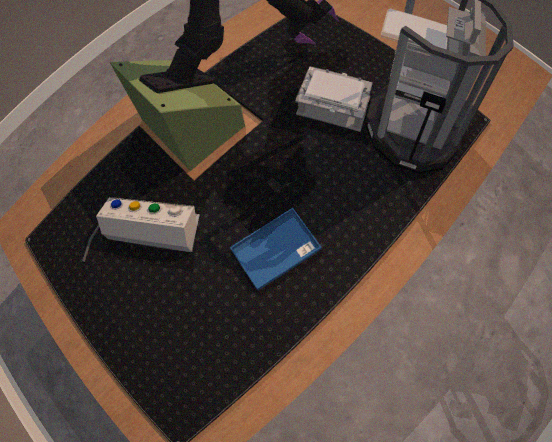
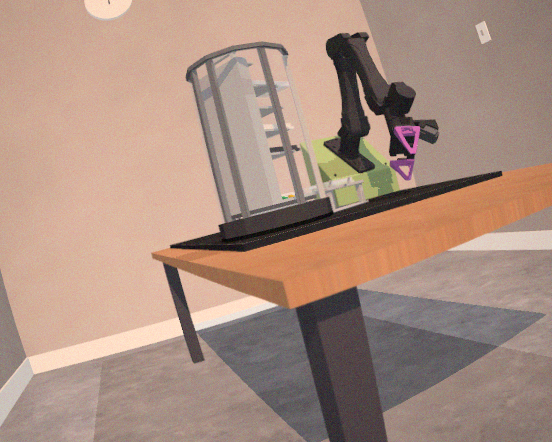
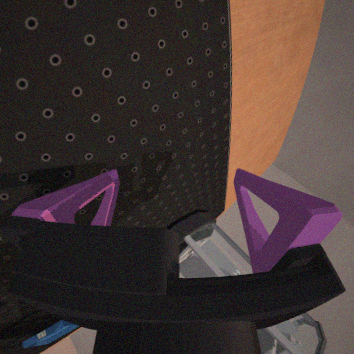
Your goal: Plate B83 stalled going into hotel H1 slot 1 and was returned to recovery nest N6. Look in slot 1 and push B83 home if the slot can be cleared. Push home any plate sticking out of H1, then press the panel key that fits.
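Frame: origin at the arm's base, x up, y left, z back, level; millimetres.
Where they show: gripper, fingertip midpoint: (image 1: 326, 31) (image 2: 410, 167) (image 3: 176, 174); arm's base, origin of the base link: (image 1: 177, 81) (image 2: 348, 155).
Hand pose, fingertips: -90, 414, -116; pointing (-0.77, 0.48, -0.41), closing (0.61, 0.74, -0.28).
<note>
Each offset is from my fingertips to the top centre of the thing, as dx, dy, dz. "*": to the spot under its first point. Level surfaces: height alone.
Hotel H1 @[+352, -94, -344] (image 1: 467, 57) (image 2: 280, 222) (image 3: 203, 253) is an upright grey barred cage on a dark base, with several shelf levels inside; its slot numbers and plate labels are unreadable, and I cannot tell what is in slot 1 or whether a plate sticks out. A pale framed nest (image 1: 334, 92) (image 2: 361, 192) stands beside it with a light plate-like top; its label is unreadable. The white key panel @[+23, -686, -26] (image 1: 145, 232) has blue, yellow, green and white keys. My gripper (image 1: 316, 24) (image 2: 407, 156) (image 3: 176, 174) is open and empty, raised above the mat, away from the hotel.
A blue tray @[-43, -543, -277] (image 1: 270, 255) (image 3: 52, 334) marked LF lies on the black mat @[dx -60] (image 1: 200, 340). The green arm base (image 1: 200, 125) (image 2: 380, 175) stands behind the panel. A black bracket @[* +213, -212, -388] (image 1: 432, 102) on a thin post stands at the hotel's front. A white slab @[+272, -113, -289] (image 1: 395, 24) lies behind the hotel.
</note>
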